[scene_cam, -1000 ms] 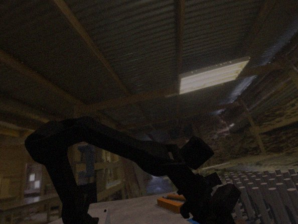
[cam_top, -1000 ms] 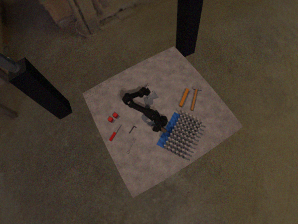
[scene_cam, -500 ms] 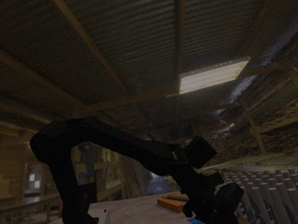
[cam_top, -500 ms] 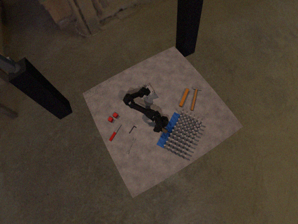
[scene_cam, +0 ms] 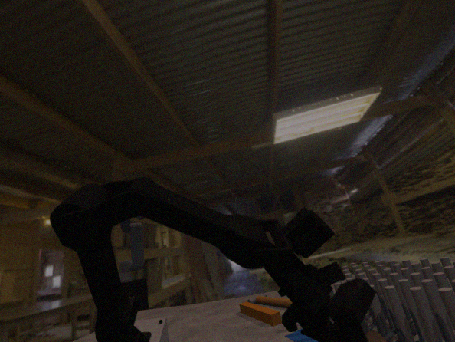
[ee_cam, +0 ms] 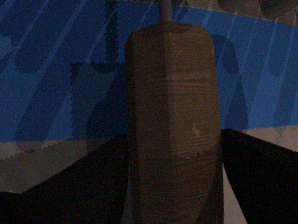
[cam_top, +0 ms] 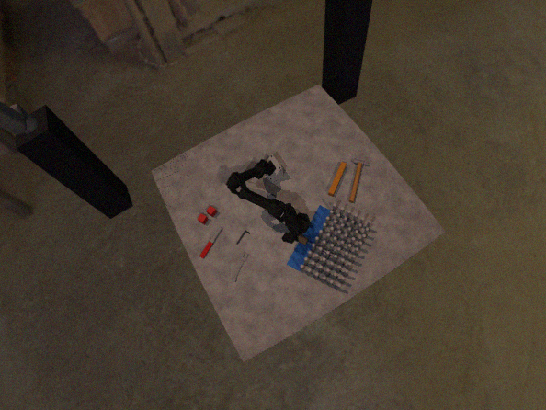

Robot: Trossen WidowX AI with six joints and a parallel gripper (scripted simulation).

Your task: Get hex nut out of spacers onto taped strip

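Right now my gripper tip is 60 mm to the right of the blue taped strip, 30 mm above it and 10 mm short of it. Round my gripper tip: grey wrench 350 mm to the right, 30 mm below, 30 mm behind; orange bar 380 mm to the left, 200 mm behind, 20 mm below; dark hex key 240 mm to the right, 180 mm behind, 30 mm below.
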